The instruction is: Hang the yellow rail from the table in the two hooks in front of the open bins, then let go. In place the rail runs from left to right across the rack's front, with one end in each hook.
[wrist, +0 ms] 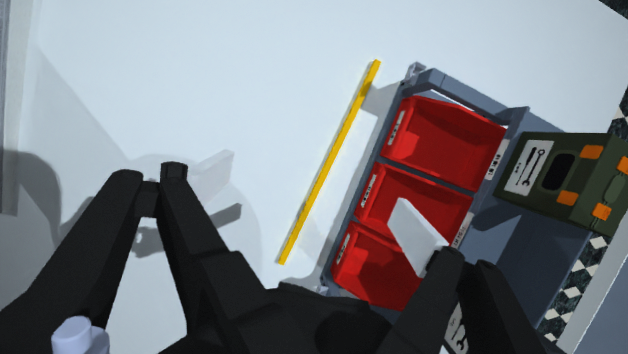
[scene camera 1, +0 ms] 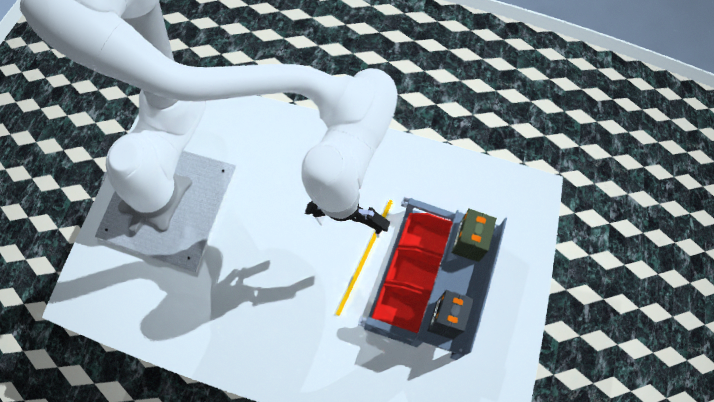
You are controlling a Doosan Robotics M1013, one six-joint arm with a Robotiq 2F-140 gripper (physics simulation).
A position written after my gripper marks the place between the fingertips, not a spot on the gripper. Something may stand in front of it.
my gripper: wrist 314, 189; scene camera 1 350, 226
